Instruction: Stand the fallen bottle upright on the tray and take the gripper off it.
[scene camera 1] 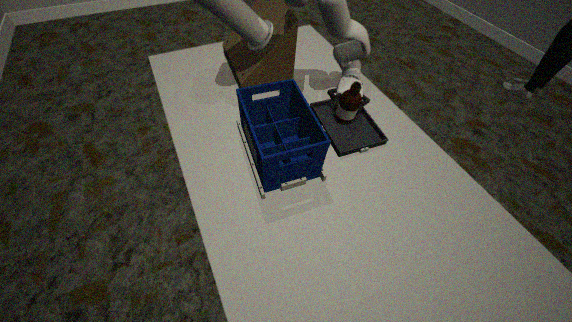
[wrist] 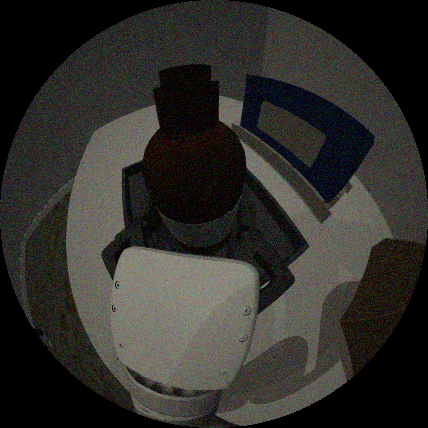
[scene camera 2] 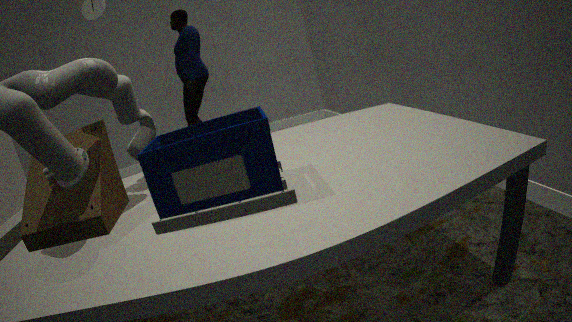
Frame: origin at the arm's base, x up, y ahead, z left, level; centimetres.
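Where they show: gripper, fingertip midpoint: (scene camera 1: pixel 347 110); arm's base, link origin: (scene camera 1: pixel 260 36) (scene camera 2: pixel 72 168).
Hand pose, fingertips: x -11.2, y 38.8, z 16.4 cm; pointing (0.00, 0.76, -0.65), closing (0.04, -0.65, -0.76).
Observation:
Things, the pixels of their top centre, and the offset from my fingertips. Level surfaces: height alone.
- bottle, top centre: (wrist: pixel 190 65) (scene camera 1: pixel 356 83) dz +0.7, dx +11.0, dy -0.6 cm
- blue divided crate, top centre: (scene camera 2: pixel 201 127) (wrist: pixel 319 98) (scene camera 1: pixel 279 113) dz -28.9, dx +11.9, dy +2.4 cm
- table, surface height: dx -5.6 cm
The bottle (scene camera 1: pixel 350 101) (wrist: pixel 194 170), brown with a dark neck and a pale label band, is close to upright over the rear part of the dark tray (scene camera 1: pixel 369 134) (wrist: pixel 266 215). Its base appears at the tray surface, but whether it rests flat there cannot be told. My gripper (scene camera 1: pixel 348 104) (wrist: pixel 199 192) is low behind the bottle and shut on its labelled body, one finger on each side. The contact points are mostly hidden. In the scene camera 2 view, the crate hides the tray and the fingers.
A blue divided crate (scene camera 1: pixel 292 167) (scene camera 2: pixel 260 165) (wrist: pixel 345 145) stands on the table (scene camera 1: pixel 400 225) (scene camera 2: pixel 400 160) beside the tray, with low pale rails around its base. A brown wooden block (scene camera 1: pixel 265 62) (scene camera 2: pixel 112 185) (wrist: pixel 390 290) stands behind it. A person (scene camera 2: pixel 191 55) stands beyond the table.

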